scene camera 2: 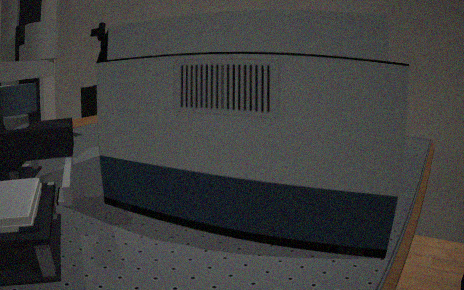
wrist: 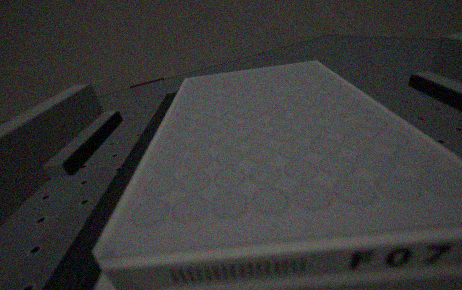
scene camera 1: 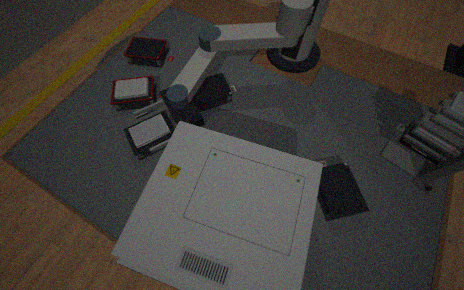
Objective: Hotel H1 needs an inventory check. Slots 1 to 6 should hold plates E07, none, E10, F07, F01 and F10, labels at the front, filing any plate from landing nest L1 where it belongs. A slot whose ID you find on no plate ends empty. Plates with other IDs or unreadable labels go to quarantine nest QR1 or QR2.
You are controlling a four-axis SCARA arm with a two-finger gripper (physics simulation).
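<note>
My gripper is open, with nothing held. Its fingers stand apart on either side of a white plate. The plate's front reads F07 in the wrist view. It lies flat on a black nest, whose label is hidden. Another white plate lies on a red-rimmed nest. A second red-rimmed nest bears no plate. The hotel, with stacked levels, is at the right edge of scene camera 1; its slot labels and plate IDs cannot be read.
A large white instrument stands close to the gripper and F07's nest. A dark nest lies beside the arm, and another dark nest lies right of the instrument. The arm's round base is at the back.
</note>
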